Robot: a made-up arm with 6 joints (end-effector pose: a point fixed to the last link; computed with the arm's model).
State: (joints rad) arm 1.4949 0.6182 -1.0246 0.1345 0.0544 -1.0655
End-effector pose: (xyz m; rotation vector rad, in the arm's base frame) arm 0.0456 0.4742 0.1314 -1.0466 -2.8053 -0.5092
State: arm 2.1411 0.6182 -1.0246 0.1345 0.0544 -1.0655
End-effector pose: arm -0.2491 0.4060 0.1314 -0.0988 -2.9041 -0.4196
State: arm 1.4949 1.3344 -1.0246 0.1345 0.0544 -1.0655
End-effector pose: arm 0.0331 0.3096 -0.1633 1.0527 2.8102 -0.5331
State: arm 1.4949 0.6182 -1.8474 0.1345 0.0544 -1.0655
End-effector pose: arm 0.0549 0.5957 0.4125 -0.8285 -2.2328 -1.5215
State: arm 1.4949 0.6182 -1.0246 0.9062 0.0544 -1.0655
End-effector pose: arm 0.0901 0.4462 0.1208 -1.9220 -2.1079 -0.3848
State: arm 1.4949 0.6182 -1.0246 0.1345 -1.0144 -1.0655
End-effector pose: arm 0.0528 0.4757 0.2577 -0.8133 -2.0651 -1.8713
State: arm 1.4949 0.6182 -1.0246 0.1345 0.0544 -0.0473
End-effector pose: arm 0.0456 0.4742 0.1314 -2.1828 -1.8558 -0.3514
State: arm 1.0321 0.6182 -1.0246 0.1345 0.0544 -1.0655
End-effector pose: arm 0.2525 0.4039 0.1314 -1.7035 -2.5525 -0.5453
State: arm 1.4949 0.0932 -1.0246 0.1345 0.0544 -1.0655
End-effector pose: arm 0.0435 0.4468 0.3799 -0.9214 -2.4776 -1.1888
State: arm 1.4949 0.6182 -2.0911 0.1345 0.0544 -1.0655
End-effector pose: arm 0.0540 0.5843 0.5049 -0.7429 -2.0063 -1.7623
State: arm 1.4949 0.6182 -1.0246 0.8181 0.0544 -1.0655
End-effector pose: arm 0.0864 0.4509 0.1227 -1.8373 -2.2010 -0.4014
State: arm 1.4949 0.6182 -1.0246 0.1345 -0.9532 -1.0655
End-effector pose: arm 0.0531 0.4792 0.2510 -0.8328 -2.1231 -1.8063
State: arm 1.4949 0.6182 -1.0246 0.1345 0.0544 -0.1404
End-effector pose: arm 0.0456 0.4742 0.1314 -2.1010 -1.9618 -0.3694
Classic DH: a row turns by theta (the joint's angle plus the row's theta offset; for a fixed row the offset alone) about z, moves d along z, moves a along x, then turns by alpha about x. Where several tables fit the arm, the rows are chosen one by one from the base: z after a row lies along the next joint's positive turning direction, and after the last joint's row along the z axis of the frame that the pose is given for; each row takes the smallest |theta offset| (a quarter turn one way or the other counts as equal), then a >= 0, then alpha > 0; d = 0 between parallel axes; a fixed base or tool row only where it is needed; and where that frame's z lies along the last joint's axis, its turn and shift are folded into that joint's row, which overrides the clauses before.
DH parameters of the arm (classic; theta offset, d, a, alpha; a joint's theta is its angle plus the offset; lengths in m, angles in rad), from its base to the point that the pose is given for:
joint 1: 0 0.2045 0 -1.5708
joint 2: -1.3849 0 0.2986 0
joint 3: 1.3849 0 0.0586 -1.5708
joint 4: 0 0.2589 0 1.5708
joint 5: 0 0 0.0766 -1.5708
joint 6: 0 0.0978 0 0

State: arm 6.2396 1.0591 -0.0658 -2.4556 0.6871 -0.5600
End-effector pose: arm -0.0050 -0.0016 0.0400 0.0574 -2.6592 0.5458
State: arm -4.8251 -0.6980 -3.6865 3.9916 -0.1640 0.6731
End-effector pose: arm -0.1212 -0.4596 0.5769 -0.1990 -1.5768 2.4673
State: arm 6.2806 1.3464 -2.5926 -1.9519 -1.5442 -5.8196
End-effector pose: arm 0.4807 0.0914 0.1774 -0.7761 -2.1128 -1.3891
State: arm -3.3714 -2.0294 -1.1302 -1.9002 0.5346 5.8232
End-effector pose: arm 0.3352 -0.0941 0.5051 -0.5496 -0.4677 -2.5041
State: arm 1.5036 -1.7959 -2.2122 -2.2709 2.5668 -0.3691
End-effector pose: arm 0.0526 -0.5566 0.2319 -2.4650 0.7488 -0.4438
